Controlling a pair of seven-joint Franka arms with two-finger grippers.
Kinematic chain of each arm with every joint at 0, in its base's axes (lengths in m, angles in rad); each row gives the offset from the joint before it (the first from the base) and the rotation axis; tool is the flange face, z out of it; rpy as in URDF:
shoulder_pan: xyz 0 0 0.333 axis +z
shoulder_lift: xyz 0 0 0 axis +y
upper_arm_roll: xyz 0 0 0.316 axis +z
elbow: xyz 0.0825 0 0 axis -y
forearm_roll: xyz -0.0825 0 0.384 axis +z
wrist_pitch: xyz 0 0 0 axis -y
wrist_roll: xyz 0.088 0 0 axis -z
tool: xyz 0 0 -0.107 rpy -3.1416 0 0
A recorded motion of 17 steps. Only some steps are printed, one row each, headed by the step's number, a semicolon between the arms.
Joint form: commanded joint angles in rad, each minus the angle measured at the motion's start. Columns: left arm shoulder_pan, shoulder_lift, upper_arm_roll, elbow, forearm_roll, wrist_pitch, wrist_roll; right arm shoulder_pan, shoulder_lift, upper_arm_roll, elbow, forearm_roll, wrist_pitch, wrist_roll.
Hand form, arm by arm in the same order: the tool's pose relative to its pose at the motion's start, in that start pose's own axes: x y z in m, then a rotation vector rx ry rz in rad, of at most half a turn. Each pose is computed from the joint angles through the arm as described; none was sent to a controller.
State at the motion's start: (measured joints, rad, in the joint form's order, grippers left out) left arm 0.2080 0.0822 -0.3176 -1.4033 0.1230 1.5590 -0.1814; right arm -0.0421 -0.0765 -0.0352 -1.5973 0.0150 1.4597 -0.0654
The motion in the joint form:
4: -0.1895 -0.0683 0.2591 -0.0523 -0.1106 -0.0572 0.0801; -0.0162 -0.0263 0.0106 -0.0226 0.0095 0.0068 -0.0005
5: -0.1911 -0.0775 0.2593 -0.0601 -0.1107 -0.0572 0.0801; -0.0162 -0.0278 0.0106 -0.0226 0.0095 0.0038 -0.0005
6: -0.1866 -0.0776 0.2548 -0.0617 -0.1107 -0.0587 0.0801; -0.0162 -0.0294 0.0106 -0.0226 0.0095 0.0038 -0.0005
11: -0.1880 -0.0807 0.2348 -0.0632 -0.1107 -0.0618 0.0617; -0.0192 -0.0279 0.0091 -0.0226 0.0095 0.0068 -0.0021
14: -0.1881 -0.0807 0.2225 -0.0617 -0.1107 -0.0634 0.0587; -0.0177 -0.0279 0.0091 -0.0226 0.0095 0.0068 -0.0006
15: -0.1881 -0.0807 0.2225 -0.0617 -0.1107 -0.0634 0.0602; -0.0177 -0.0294 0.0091 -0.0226 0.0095 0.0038 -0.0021
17: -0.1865 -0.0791 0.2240 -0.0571 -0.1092 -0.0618 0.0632; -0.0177 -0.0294 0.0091 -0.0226 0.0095 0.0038 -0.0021
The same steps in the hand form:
4: -0.0230 -0.0232 -0.0064 -0.0742 -0.0599 0.0166; -0.0080 0.0011 -0.0033 0.0089 0.0112 0.0040
5: -0.0258 -0.0227 -0.0082 -0.0741 -0.0584 0.0180; -0.0088 0.0011 -0.0037 0.0090 0.0098 0.0039
6: -0.0261 -0.0227 -0.0074 -0.0737 -0.0613 0.0181; -0.0094 0.0010 -0.0045 0.0089 0.0113 0.0039
11: -0.0288 -0.0113 -0.0093 -0.0742 -0.0625 0.0211; -0.0087 0.0034 -0.0041 0.0092 0.0130 0.0068
14: -0.0299 -0.0047 -0.0105 -0.0748 -0.0622 0.0305; -0.0086 0.0027 -0.0041 0.0091 0.0129 0.0068
15: -0.0299 -0.0047 -0.0105 -0.0749 -0.0621 0.0320; -0.0095 0.0026 -0.0045 0.0092 0.0114 0.0053
17: -0.0289 -0.0066 -0.0116 -0.0741 -0.0574 0.0316; -0.0095 0.0026 -0.0045 0.0092 0.0114 0.0053

